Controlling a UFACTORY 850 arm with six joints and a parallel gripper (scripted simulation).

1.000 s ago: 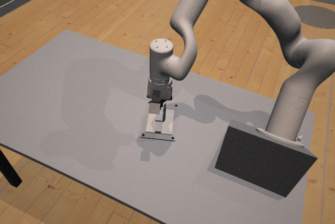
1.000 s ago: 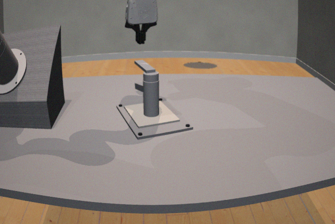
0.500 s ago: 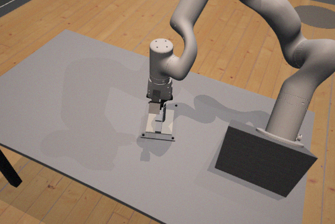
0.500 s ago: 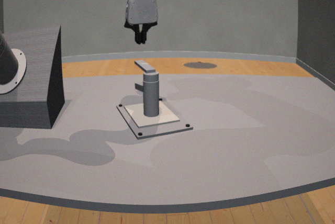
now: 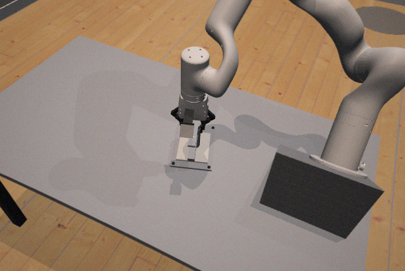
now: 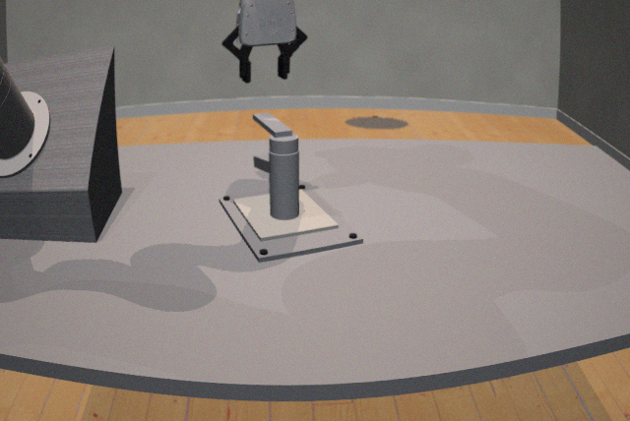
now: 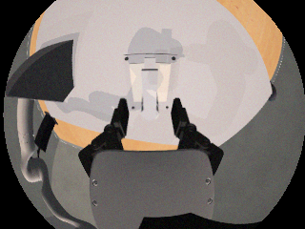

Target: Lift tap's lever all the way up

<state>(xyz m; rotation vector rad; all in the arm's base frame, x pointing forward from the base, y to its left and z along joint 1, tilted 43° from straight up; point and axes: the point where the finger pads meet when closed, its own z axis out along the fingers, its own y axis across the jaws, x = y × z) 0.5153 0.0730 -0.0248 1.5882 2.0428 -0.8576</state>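
My hand is 10 cm above the tap lever, 7 cm to the left of it and 2 cm short of it.
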